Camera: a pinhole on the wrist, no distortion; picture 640 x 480 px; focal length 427.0 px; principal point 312.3 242.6 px. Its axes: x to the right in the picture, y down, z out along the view. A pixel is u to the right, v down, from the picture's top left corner.
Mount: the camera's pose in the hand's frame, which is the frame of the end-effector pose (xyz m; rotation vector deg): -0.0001 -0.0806 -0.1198 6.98 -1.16 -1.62
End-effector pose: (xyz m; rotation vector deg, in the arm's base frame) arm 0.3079 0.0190 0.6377 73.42 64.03 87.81
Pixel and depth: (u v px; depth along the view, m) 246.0 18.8 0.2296
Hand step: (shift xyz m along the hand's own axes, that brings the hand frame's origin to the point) -0.0440 -0.2268 0.0927
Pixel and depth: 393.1 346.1 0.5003
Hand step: 0.0868 -0.0237 0.3932
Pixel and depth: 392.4 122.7 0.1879
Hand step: 0.0296 -0.1568 0.0609
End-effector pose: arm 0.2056 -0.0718 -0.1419 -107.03 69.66 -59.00
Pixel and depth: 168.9 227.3 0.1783
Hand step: -0.0640 -0.1068 0.0553
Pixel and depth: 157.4 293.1 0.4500
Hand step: -0.1717 -0.0775 0.3302
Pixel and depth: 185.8 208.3 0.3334
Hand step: -0.1068 -0.1447 0.2060
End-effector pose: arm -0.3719 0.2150 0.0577 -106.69 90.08 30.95
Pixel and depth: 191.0 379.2 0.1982
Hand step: -0.0590 -0.0401 0.0836
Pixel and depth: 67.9 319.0 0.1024
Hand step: -0.0604 -0.0731 -0.0170
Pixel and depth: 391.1 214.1 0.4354
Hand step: 0.0699 -0.1646 0.3102
